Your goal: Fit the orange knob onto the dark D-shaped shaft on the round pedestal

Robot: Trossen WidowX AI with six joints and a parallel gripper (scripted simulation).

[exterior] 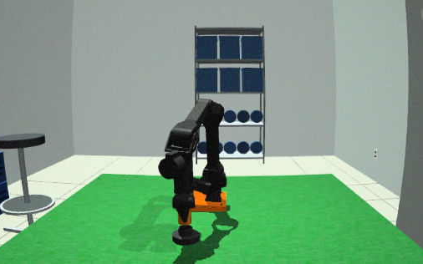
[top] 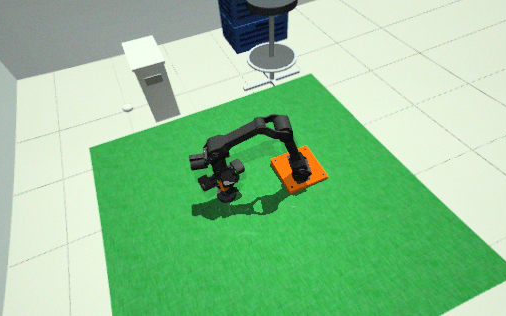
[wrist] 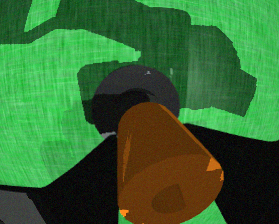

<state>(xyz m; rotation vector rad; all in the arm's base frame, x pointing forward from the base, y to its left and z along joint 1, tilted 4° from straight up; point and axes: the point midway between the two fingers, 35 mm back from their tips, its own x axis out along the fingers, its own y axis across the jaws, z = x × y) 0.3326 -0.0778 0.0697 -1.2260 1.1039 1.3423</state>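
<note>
My gripper tip is 4 cm above the dark round pedestal. The rest, counted from my gripper tip: orange knob 2 cm above.
</note>
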